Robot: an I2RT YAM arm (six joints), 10 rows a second.
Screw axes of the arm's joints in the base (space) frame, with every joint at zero. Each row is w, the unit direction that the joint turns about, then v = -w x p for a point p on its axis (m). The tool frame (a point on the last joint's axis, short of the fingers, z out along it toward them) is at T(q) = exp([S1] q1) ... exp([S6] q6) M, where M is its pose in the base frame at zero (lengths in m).
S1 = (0, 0, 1, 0, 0, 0)
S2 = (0, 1, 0, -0.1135, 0, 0.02)
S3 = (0, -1, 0, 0.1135, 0, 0.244)
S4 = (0, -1, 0, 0.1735, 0, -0.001)
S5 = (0, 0, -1, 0, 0.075, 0)
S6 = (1, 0, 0, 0, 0.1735, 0)
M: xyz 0.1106 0 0.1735 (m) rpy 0 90 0 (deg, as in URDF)
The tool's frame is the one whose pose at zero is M.
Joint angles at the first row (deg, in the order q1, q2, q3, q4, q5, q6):
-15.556, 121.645, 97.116, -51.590, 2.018, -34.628
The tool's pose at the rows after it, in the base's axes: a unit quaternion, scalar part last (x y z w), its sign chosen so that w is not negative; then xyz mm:
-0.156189 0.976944 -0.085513 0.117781 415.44 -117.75 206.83
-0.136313 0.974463 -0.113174 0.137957 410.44 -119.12 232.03
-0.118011 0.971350 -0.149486 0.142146 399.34 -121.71 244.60
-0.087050 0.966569 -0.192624 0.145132 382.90 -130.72 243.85
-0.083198 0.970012 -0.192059 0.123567 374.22 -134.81 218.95
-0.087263 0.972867 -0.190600 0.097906 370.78 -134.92 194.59
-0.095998 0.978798 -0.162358 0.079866 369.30 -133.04 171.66
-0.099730 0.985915 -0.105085 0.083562 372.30 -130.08 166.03
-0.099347 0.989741 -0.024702 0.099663 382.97 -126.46 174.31
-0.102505 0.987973 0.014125 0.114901 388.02 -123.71 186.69
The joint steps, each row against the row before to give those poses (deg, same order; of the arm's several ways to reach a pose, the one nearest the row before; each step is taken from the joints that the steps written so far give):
-0.001, -2.020, 1.668, -1.140, 1.229, 0.436
-0.174, -2.985, 0.797, -0.357, 2.195, 1.581
-0.437, -3.340, -2.362, 1.222, 3.764, 0.791
-1.495, -3.864, -6.061, 4.744, 4.411, 0.882
-0.880, -0.015, -5.368, 3.171, 0.705, -0.262
-0.089, 1.407, -3.341, 2.022, 0.970, -0.353
-0.001, 2.103, -1.939, 0.709, -2.187, -0.175
0.001, 1.584, 1.395, -2.365, -6.143, 0.700
0.174, 2.113, 5.358, -5.448, -9.049, 1.318
0.178, 0.268, 3.261, -3.170, -4.757, 0.268

